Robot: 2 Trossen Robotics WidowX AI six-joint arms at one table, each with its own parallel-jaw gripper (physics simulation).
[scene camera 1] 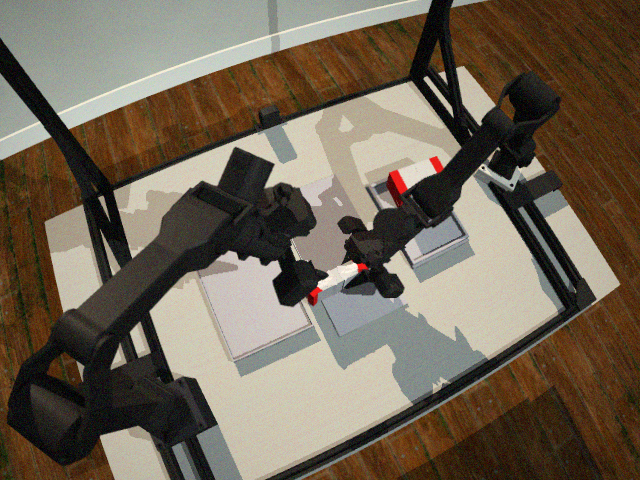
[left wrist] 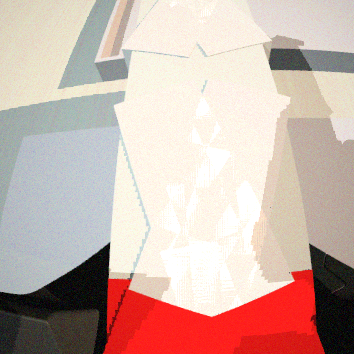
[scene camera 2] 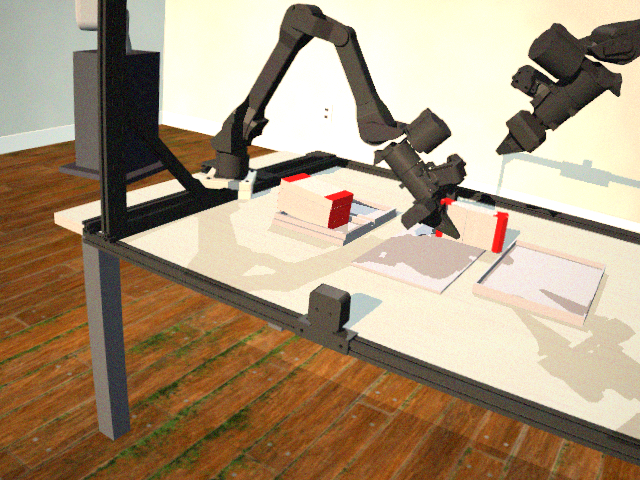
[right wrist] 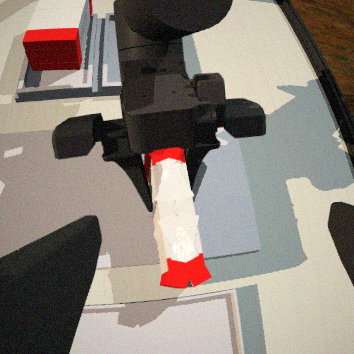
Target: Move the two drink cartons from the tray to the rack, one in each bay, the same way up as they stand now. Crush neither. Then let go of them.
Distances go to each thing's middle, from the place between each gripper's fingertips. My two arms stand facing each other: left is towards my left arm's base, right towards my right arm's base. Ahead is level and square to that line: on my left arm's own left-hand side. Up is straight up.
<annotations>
Right now the mat (scene camera 1: 324, 246) is 3 cm behind my right hand, 9 cm to the left of it and 20 cm below it. Round my right hand: tray (scene camera 1: 241, 294) 8 cm behind, 11 cm to the right, 20 cm below.
I see the mat 6 cm behind my left hand, 4 cm to the left of it and 1 cm below it. Also, from my left hand: tray 16 cm to the right, 11 cm behind, 1 cm below.
</annotations>
